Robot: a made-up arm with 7 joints.
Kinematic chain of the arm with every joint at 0, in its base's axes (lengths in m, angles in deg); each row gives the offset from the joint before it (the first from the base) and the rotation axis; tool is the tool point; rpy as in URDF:
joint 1: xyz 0 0 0.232 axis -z
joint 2: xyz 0 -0.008 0.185 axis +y
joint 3: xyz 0 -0.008 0.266 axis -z
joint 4: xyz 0 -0.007 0.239 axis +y
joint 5: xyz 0 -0.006 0.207 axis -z
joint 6: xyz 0 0 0.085 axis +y
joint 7: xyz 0 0 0.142 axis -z
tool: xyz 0 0 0 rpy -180 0 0
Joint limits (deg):
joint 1: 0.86..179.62
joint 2: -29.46..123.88
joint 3: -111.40..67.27
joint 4: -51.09..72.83
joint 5: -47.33..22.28
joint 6: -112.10..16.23
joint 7: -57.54..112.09
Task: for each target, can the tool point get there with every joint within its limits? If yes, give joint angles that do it. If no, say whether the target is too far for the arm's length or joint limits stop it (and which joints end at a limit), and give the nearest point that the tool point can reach.
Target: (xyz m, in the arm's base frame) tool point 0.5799 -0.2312 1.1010
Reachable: yes | joints 32.05 40.47 -84.38 18.73 12.71 -4.29 6.12
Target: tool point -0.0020 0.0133 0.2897
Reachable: no: joint limits stop it (at a limit: joint 1, joint 2, joint 3, joint 4, joint 6) | nearest point -0.3859 0.2453 -0.0067 | short by 0.538 m
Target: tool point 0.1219 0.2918 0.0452
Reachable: no: joint limits stop it (at a limit: joint 1, joint 2, joint 4, joint 6) | nearest point 0.3524 0.3100 -0.1298 | short by 0.290 m
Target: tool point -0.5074 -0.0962 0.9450
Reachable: yes | joints 150.81 59.14 -12.77 -28.81 -37.73 -97.32 -35.30
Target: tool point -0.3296 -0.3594 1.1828
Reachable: yes | joints 110.43 21.97 49.67 34.43 9.05 -14.71 -27.38
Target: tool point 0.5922 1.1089 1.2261
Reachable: no: too far | nearest point 0.3093 0.5792 1.0061 | short by 0.640 m
